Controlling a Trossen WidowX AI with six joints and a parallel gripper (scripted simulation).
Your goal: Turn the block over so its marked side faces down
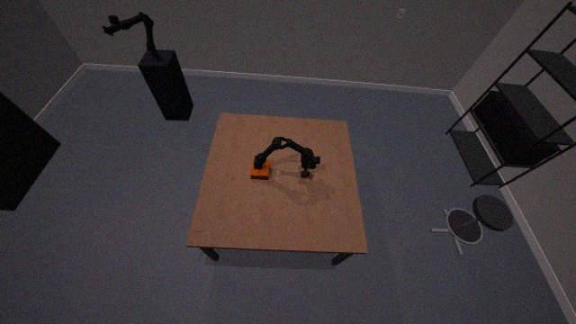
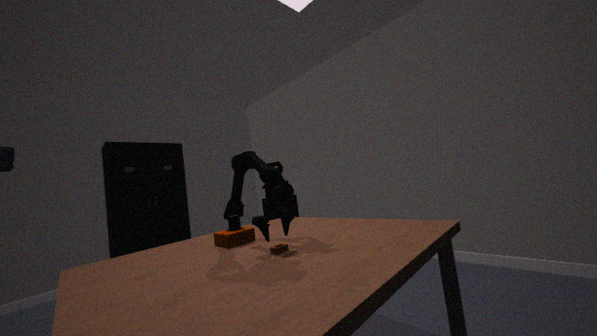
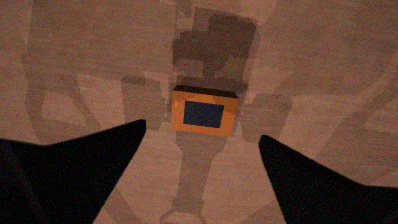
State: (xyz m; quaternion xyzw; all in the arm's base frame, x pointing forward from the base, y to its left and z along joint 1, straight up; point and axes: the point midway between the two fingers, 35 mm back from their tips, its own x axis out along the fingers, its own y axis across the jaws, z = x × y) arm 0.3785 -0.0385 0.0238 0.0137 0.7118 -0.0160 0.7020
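The orange block lies 30 mm below my gripper tip.
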